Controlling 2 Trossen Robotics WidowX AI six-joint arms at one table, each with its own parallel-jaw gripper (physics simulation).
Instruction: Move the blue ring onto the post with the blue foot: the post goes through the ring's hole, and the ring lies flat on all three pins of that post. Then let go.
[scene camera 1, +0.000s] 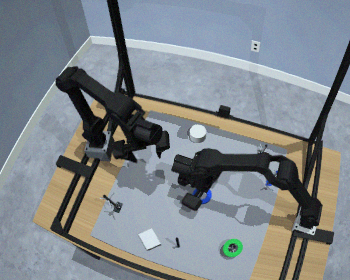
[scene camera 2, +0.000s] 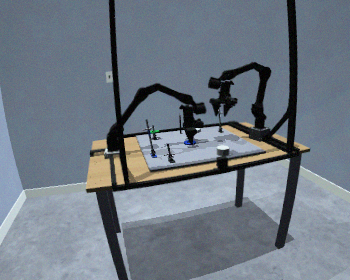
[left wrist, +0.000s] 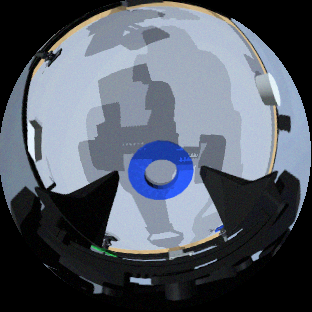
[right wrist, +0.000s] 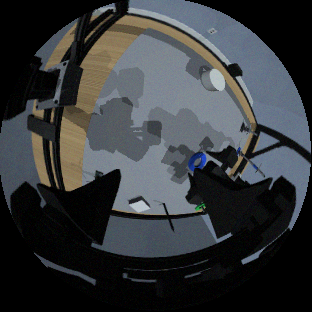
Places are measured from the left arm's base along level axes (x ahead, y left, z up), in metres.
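Pixels of known places: left gripper, fingertip midpoint: (scene camera 1: 201, 194) (scene camera 2: 190, 141) (left wrist: 160, 172) (right wrist: 197, 162); right gripper, fingertip midpoint: (scene camera 1: 148, 159) (scene camera 2: 220, 116) (right wrist: 157, 172); left arm's base, link origin: (scene camera 1: 307, 220) (scene camera 2: 113, 150) (left wrist: 180, 256) (right wrist: 236, 179); right arm's base, link origin: (scene camera 1: 97, 141) (scene camera 2: 259, 127) (right wrist: 47, 85).
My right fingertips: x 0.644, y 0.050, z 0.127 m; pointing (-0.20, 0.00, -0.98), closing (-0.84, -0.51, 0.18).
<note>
Ahead of a thing's pixels: the offset from my right fingertips to its top centre. "*": to the spot under its first point.
The blue ring {0.197 m back, 0.009 m right, 0.138 m down} (scene camera 1: 207, 196) (scene camera 2: 186, 143) (left wrist: 136, 172) (right wrist: 191, 163) lies flat on the grey mat. My left gripper (scene camera 2: 190, 140) (left wrist: 160, 172) is open and points down low over the ring, one fingertip on each side of it in the left wrist view, holding nothing. The post with the blue foot {* 0.423 m back, 0.151 m right, 0.141 m down} (scene camera 1: 268, 183) (scene camera 2: 153, 155) (left wrist: 218, 228) (right wrist: 239, 150) stands upright, partly hidden behind my left arm in scene camera 1; its pins are too small to tell apart. My right gripper (scene camera 1: 147, 157) (scene camera 2: 222, 114) (right wrist: 157, 172) is open, empty and high above the mat.
A green ring {0.392 m back, 0.156 m left, 0.092 m down} (scene camera 1: 225, 249) (scene camera 2: 154, 132) is around another post. A white cylinder {0.076 m back, 0.243 m right, 0.111 m down} (scene camera 1: 198, 133) (scene camera 2: 223, 150) stands near the far edge in scene camera 1. A white block {0.105 m back, 0.235 m left, 0.126 m down} (scene camera 1: 149, 239) and a black rod {0.208 m back, 0.213 m left, 0.006 m down} (scene camera 1: 177, 242) are at the near side. Other posts (scene camera 1: 116, 205) (scene camera 2: 171, 154) stand nearer the mat's edges.
</note>
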